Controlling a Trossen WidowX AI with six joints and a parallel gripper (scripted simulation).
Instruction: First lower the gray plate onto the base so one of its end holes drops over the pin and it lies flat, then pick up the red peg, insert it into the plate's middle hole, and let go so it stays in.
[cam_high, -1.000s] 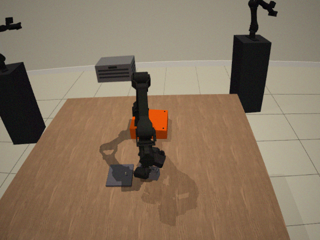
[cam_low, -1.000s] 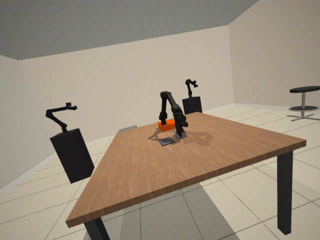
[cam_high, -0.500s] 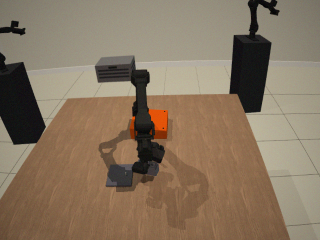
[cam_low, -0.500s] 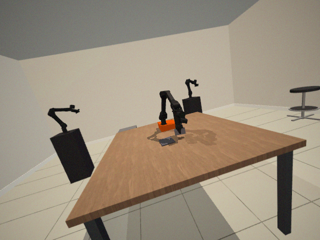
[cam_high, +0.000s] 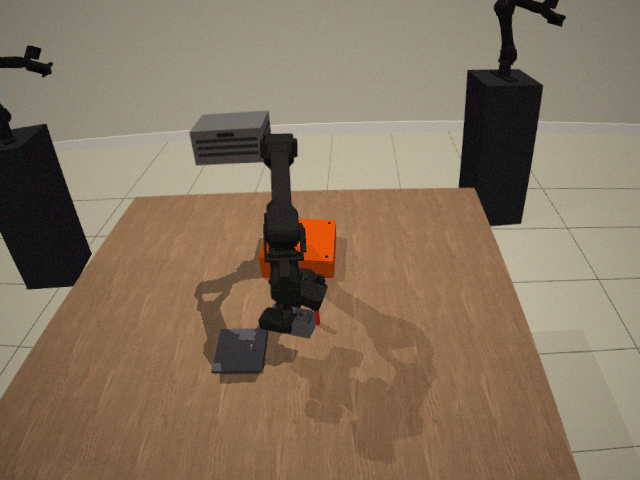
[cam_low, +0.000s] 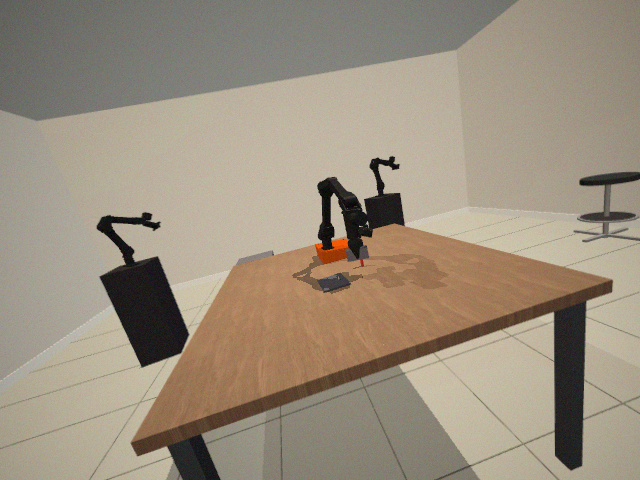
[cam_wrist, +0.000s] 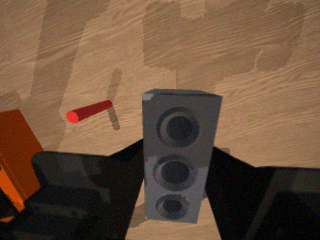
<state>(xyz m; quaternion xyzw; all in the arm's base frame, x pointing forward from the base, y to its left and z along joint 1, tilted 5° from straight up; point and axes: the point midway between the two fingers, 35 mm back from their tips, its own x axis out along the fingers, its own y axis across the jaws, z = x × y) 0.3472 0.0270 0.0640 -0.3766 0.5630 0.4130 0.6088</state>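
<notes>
Right now my gripper tip is 100 mm past the red peg, 60 mm to the right of it and 50 mm above it. From my gripper tip the other things lie so: gray plate 30 mm above.
</notes>
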